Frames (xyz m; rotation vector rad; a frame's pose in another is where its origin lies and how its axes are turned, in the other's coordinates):
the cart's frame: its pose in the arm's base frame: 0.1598 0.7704 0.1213 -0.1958 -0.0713 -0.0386
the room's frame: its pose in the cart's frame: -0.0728 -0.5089 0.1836 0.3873 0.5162 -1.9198
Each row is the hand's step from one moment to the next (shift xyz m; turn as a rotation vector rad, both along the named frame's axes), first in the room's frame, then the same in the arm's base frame.
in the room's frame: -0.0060 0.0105 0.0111 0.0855 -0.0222 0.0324
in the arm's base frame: 0.0107 -0.0029 0.0121 -0.0571 -0.0748 0.0005
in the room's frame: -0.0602 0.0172 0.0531 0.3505 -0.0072 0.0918
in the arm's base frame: 0.0331 0.0261 0.0704 -0.1528 -0.3262 -0.0393
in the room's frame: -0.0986 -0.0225 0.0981 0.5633 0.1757 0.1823
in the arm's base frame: 0.0066 0.0594 0.1276 -0.0782 -0.6115 -0.0375
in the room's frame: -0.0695 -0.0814 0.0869 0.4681 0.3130 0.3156
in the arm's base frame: -0.0573 0.0621 0.1089 0.0694 -0.6312 0.1159
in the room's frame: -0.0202 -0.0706 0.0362 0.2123 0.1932 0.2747
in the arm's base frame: -0.0608 0.0332 0.0436 0.0635 -0.3518 0.1735
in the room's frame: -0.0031 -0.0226 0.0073 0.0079 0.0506 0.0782
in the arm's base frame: -0.0203 0.0092 0.0087 0.0344 -0.0537 0.0683
